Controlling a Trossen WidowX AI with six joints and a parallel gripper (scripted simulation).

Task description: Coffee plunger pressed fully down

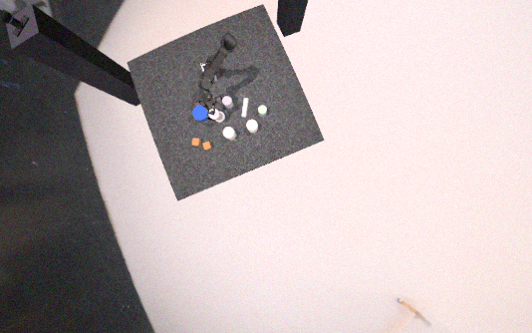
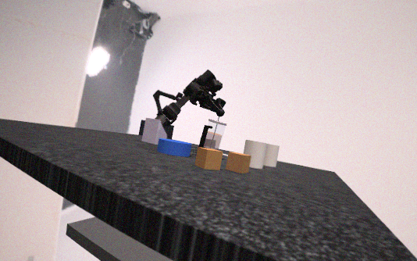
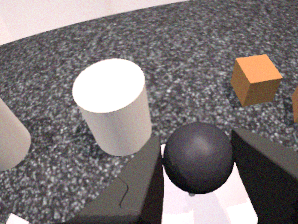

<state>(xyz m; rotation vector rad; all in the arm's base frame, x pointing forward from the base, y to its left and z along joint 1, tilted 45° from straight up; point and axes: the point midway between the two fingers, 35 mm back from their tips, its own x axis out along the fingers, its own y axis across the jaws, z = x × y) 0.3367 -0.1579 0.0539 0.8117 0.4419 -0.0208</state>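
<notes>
Right now my gripper tip is 20 mm past the coffee press, 10 mm to the left of it and 90 mm above it. Also, from my gripper tip: pale green cylinder (80 mm ahead, 340 mm to the left, 140 mm below); then white bar (20 mm behind, 230 mm to the left, 180 mm below).
</notes>
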